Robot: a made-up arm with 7 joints.
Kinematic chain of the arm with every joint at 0, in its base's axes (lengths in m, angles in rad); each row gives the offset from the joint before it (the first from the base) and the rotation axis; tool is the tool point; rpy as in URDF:
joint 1: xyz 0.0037 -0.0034 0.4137 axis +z
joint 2: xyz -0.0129 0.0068 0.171 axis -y
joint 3: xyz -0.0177 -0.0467 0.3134 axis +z
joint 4: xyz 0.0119 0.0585 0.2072 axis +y
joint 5: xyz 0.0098 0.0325 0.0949 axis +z
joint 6: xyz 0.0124 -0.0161 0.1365 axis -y
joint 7: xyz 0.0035 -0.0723 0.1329 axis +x
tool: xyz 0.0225 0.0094 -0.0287 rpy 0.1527 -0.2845 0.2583
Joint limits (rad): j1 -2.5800..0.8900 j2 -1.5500..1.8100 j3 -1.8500..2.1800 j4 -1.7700..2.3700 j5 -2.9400..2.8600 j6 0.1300..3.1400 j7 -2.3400..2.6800
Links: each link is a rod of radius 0.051 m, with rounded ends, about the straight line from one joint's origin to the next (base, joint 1, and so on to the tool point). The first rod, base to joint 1, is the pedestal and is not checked.
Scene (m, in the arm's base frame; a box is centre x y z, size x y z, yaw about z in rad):
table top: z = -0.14
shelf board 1: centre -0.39 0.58 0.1 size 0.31 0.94 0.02 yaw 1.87
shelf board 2: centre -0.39 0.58 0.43 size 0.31 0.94 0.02 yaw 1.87
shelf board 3: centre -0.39 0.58 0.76 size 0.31 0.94 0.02 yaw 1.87
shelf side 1: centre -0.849 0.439 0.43 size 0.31 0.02 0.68 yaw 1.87
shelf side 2: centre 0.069 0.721 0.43 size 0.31 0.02 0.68 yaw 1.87
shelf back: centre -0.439 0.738 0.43 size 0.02 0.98 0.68 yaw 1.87
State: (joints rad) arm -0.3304 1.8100 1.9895 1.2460 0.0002 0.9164 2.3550
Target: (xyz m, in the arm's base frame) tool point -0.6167 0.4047 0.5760
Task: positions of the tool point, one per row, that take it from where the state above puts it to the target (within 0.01 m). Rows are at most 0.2 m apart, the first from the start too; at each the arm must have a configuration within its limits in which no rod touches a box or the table.
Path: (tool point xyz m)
1: -0.5327 0.3412 0.2544
2: -0.4899 0.2392 0.2591
3: -0.5412 0.2064 0.4192
4: -0.5432 0.1663 0.5760
5: -0.5950 0.2845 0.5765
6: -0.6167 0.4047 0.5760

